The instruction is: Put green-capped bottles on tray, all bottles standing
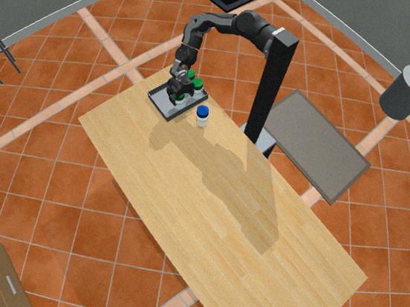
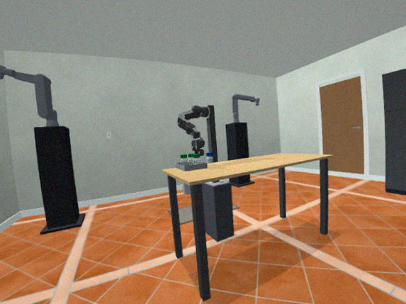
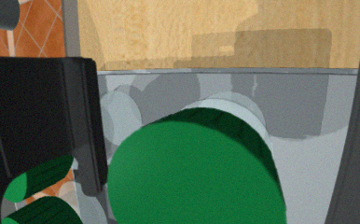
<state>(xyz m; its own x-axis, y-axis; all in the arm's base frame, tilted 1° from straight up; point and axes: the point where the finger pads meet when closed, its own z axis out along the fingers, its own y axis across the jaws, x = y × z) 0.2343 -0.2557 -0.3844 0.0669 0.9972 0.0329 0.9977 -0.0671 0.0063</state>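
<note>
Right now my hand is 20 mm past the tray, 60 mm to the left of it and 80 mm above it. Round my hand: blue-capped bottle (30 mm behind, 120 mm to the left, 50 mm below).
</note>
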